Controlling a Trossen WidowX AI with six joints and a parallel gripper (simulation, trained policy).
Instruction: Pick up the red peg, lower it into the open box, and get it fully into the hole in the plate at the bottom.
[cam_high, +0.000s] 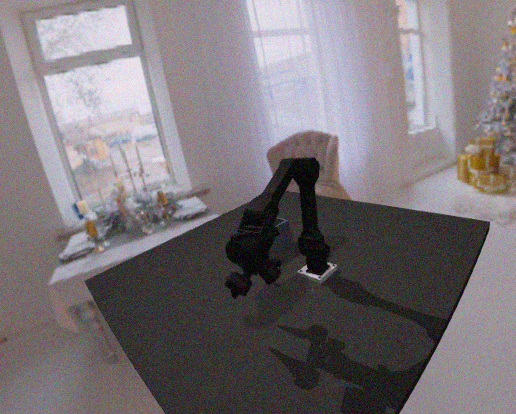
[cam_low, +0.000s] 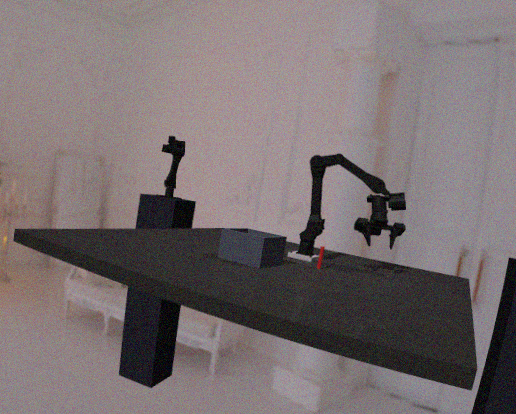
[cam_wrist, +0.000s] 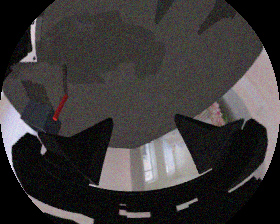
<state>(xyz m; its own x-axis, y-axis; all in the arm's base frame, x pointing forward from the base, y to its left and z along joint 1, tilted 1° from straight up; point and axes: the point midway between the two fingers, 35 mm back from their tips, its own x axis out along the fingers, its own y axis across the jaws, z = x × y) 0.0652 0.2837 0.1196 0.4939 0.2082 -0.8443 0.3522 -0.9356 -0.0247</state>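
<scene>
Now: gripper tip 10 cm short of the red peg, 19 cm to the left of it and 7 cm above it. Round my gripper tip: blue-grey box: 24 cm ahead, 40 cm to the right, 8 cm below.
</scene>
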